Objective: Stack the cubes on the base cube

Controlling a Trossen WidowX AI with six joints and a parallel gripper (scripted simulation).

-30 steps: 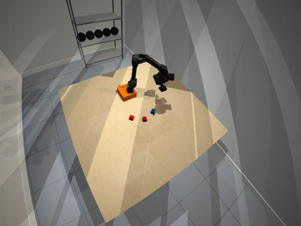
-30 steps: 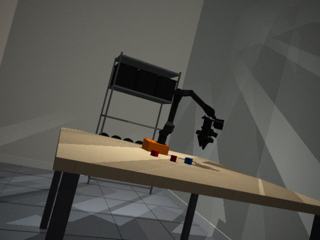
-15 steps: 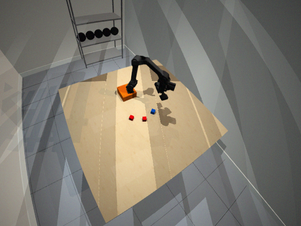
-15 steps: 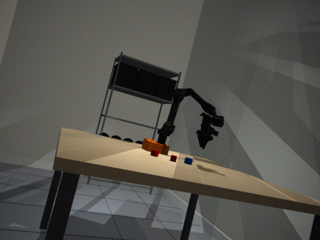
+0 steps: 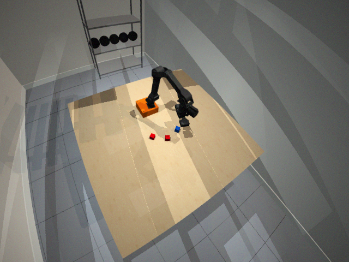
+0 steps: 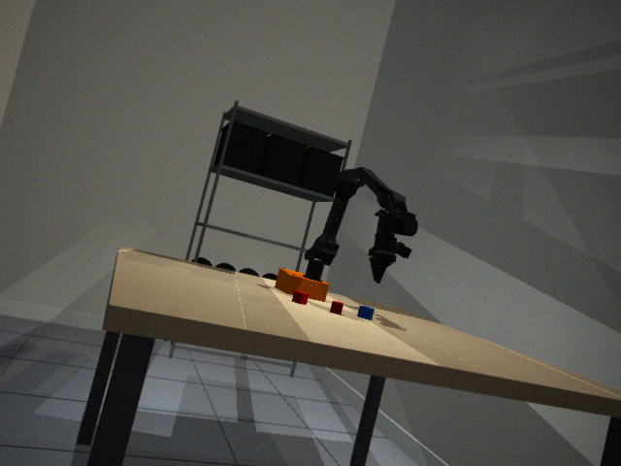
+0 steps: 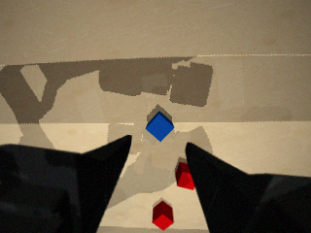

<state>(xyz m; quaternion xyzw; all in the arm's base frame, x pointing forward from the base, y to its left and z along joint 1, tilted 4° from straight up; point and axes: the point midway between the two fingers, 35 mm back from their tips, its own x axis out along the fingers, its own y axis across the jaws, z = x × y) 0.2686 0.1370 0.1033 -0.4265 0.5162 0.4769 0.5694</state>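
Now: gripper tip 1 cm to the left of the blue cube and 10 cm above it.
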